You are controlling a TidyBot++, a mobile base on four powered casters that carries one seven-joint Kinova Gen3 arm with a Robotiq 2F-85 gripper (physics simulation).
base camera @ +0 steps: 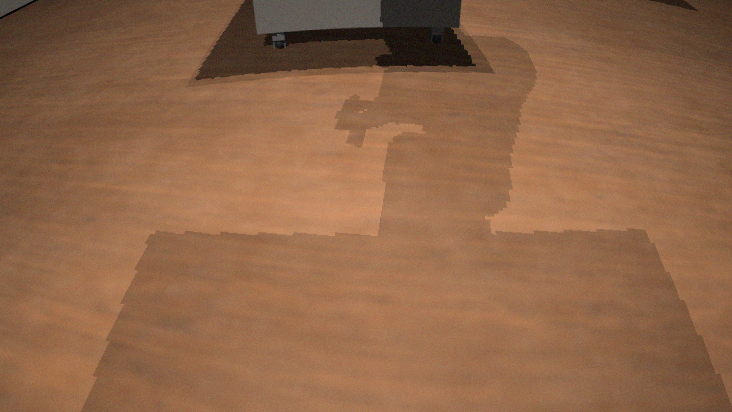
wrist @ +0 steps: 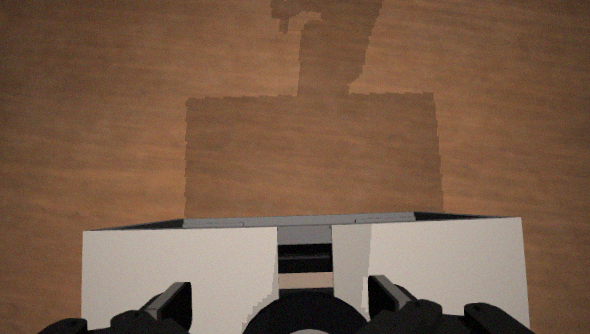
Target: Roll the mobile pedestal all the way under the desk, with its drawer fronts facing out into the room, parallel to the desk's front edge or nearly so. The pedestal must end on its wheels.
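Observation:
The pedestal is at the top of the base camera view, slightly left of centre. The lower part of a plain grey face shows, its left part lit and its right part in shadow. Two small dark casters show beneath it on the floor, and it looks upright. Its upper part is cut off, so I cannot tell which way the drawer fronts face. The pedestal does not show in the wrist view. My gripper is open and empty, above my own base and apart from the pedestal. I cannot make out the desk in either view.
The brown wood floor carries the shadows of my base and arm, and a darker shadow around the pedestal. My white base top fills the bottom of the wrist view. A grey surface shows at the base camera view's top left corner.

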